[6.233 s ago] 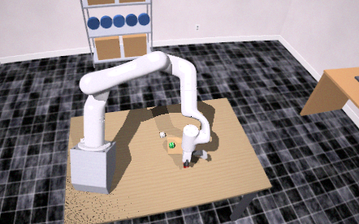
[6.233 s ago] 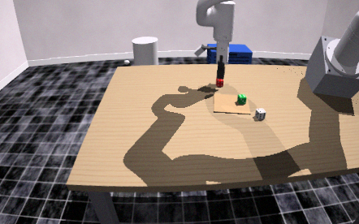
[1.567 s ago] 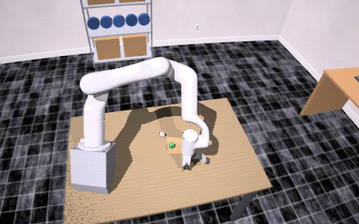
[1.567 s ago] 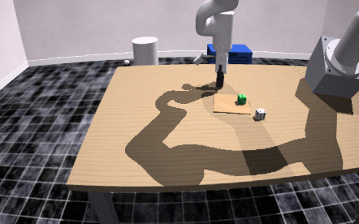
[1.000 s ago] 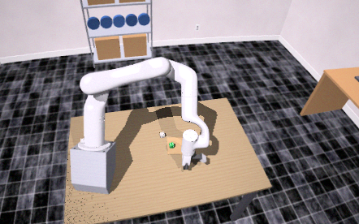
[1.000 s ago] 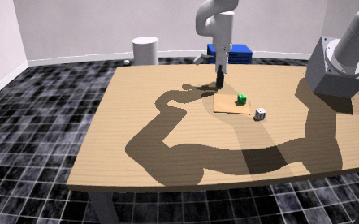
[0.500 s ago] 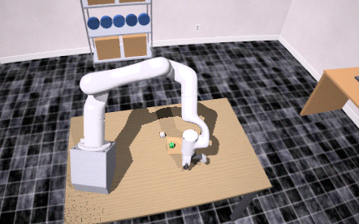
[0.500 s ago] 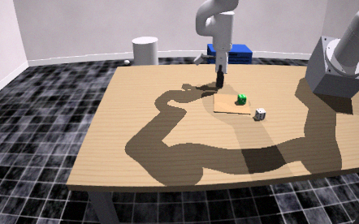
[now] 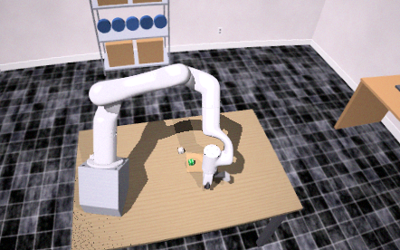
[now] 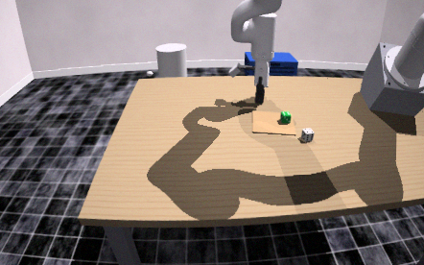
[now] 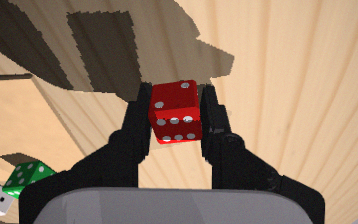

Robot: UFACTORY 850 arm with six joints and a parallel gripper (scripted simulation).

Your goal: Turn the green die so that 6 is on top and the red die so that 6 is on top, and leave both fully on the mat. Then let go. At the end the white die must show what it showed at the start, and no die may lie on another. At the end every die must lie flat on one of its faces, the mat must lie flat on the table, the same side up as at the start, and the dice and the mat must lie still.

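The red die is 10 mm below my hand. The rest, counted from my hand: tan mat (170 mm to the left, 20 mm below); green die (50 mm behind, 170 mm to the left); white die (80 mm behind, 280 mm to the left, 10 mm below).
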